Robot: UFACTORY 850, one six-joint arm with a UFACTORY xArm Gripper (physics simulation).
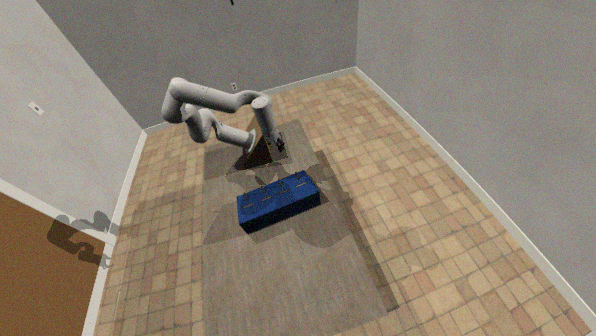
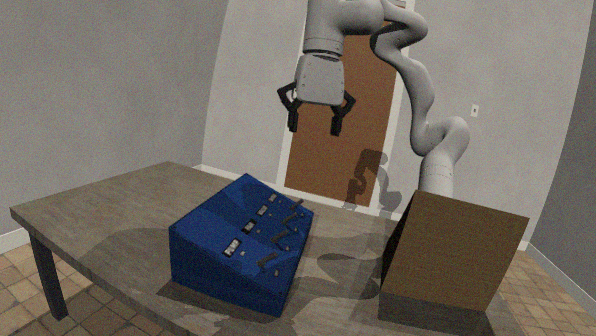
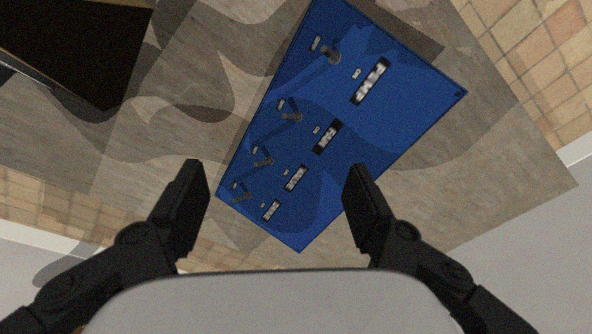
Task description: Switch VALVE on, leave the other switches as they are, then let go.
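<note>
A blue switch box [image 1: 280, 202] [image 2: 200, 250] [image 3: 420, 107] stands on the table with a row of levers. The VALVE lever [image 1: 264, 190] [image 2: 290, 218] [image 3: 264, 162] leans toward its OFF mark, next to the VALVE label [image 2: 262, 210] [image 3: 296, 178]. The PUMP lever [image 2: 267, 260] [image 3: 330, 54], FAN lever [image 2: 280, 236] [image 3: 292, 117] and DRIVE lever [image 2: 297, 204] [image 3: 241, 197] also lean toward OFF. The labels are blurred. My gripper [image 1: 280, 144] [image 2: 314, 126] [image 3: 278, 179] is open and empty, high above the box and touching no lever.
A brown box [image 2: 455, 250] [image 1: 259, 154] stands on the wooden table [image 1: 280, 285] [image 2: 135, 192] beside the arm's base. The arm reaches over from there. Walls and a brown door [image 2: 330, 170] stand beyond the table.
</note>
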